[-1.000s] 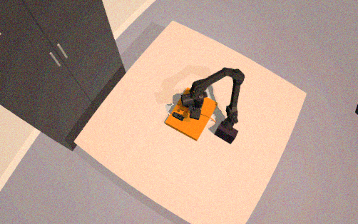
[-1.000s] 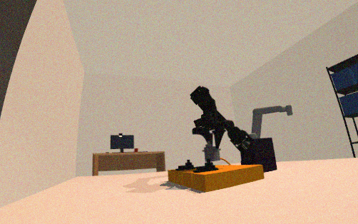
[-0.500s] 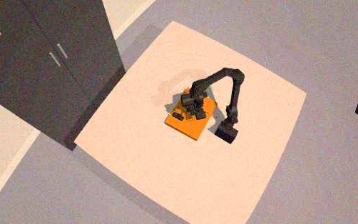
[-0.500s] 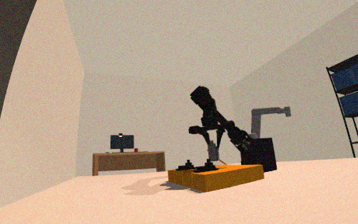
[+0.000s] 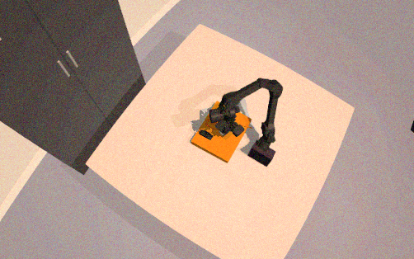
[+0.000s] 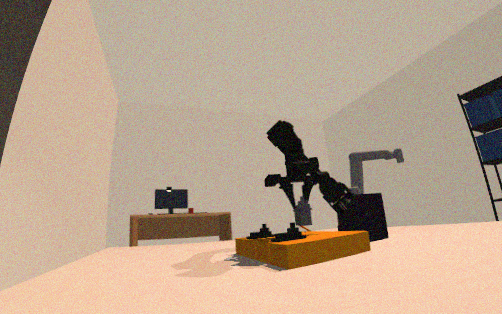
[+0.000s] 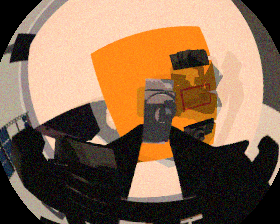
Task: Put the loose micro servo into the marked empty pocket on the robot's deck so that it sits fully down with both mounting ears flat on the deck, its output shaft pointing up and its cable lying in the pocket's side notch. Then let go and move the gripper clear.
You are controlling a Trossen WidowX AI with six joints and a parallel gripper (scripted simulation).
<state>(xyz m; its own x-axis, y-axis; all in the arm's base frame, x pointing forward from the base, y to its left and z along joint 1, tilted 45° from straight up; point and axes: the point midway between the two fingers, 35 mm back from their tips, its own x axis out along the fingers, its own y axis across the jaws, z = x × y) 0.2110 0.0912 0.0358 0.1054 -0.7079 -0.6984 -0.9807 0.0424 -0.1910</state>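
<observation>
Now: the orange deck 1 cm behind my gripper tip and 10 cm below it.
</observation>
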